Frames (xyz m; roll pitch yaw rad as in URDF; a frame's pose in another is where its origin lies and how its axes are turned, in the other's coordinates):
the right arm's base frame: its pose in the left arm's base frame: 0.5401 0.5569 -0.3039 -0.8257 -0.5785 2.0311
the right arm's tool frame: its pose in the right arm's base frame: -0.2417 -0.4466 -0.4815 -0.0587 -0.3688 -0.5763
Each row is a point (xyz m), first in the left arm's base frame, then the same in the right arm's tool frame.
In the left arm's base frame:
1: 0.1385 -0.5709 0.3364
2: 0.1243 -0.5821 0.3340
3: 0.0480 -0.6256 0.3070
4: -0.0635 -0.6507 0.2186
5: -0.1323 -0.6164 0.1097
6: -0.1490 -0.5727 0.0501
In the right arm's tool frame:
1: 0.4085 0.0925 1.7655
2: 0.4036 0.0992 1.7818
3: 0.3695 0.1469 1.8526
4: 0.2857 0.2473 1.9139
5: 0.1985 0.3471 1.8994
6: 0.1573 0.3969 1.8598

